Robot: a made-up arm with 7 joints.
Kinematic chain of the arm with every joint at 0, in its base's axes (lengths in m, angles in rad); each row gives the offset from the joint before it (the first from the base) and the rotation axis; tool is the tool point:
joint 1: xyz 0 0 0.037 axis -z
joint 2: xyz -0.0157 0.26 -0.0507 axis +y
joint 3: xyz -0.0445 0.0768 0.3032 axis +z
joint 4: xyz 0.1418 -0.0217 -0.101 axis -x
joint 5: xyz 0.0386 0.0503 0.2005 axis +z
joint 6: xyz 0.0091 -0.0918 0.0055 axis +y
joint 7: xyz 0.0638 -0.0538 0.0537 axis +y
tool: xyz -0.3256 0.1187 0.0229
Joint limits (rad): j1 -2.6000..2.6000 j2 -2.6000..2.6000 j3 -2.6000..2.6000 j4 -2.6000..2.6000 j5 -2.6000..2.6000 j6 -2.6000..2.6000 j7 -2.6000..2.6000
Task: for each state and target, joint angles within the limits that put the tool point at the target. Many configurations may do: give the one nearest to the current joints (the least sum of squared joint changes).
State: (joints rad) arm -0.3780 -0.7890 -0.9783 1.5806 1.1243 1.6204 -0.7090
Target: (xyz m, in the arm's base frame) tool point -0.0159 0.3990 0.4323
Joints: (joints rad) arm -0.2970 -0.7363 -1.0699 1.5810 1.1529 1.6541 -0.6633
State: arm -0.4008 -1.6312 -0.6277 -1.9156 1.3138 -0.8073 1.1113
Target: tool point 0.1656 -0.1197 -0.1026
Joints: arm -0.3907 -1.7469 -0.5002 -1.9256 1.4642 -0.5934 1.3937
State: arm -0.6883 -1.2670 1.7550 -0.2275 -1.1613 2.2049 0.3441
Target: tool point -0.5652 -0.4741 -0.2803
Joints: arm -1.2178 -1.5354 2.1944 0.4444 -1.2589 1.7585 -0.2931
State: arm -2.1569 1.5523 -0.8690 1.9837 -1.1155 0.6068 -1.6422
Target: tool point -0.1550 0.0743 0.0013
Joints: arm -1.8036 1.6849 -0.6942 2.1286 -1.4365 0.6666 -1.7194
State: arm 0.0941 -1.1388 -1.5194 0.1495 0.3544 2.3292 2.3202
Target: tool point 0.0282 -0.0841 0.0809
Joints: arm -0.1460 -0.7633 -1.4676 0.4128 0.5128 1.8222 2.0278
